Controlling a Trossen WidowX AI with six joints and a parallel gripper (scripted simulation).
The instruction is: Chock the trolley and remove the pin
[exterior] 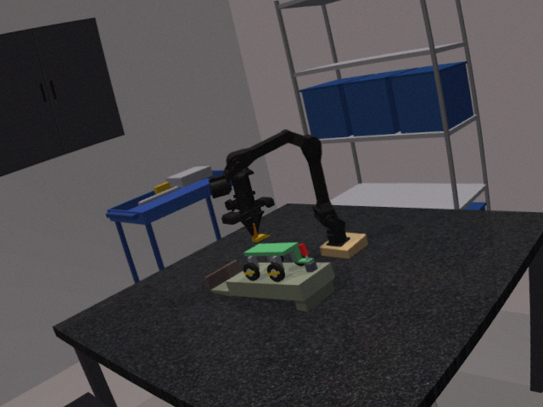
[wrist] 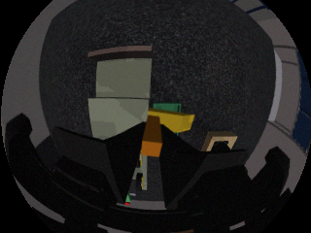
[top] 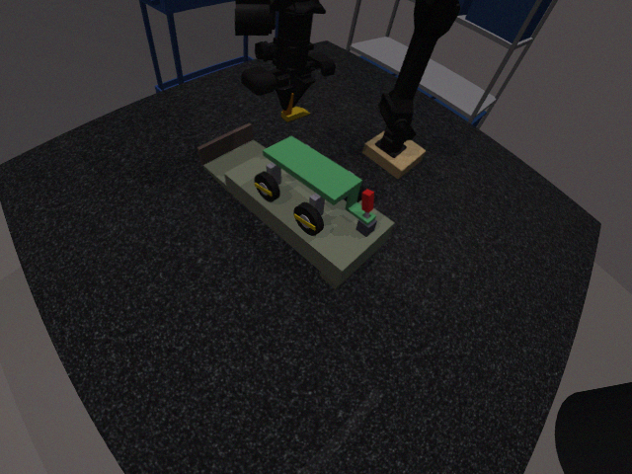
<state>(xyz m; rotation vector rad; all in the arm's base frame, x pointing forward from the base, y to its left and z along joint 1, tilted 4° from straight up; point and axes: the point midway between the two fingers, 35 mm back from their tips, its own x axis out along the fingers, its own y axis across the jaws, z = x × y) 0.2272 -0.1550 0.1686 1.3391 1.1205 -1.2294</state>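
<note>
Now: the yellow chock 20 mm behind my gripper tip and 10 mm below it. The rest, counted from my gripper tip: low brown board: 120 mm to the right, 120 mm below, 80 mm ahead; then green tray: 160 mm below, 60 mm to the left, 40 mm behind; then trolley: 160 mm to the left, 90 mm ahead, 40 mm below.
</note>
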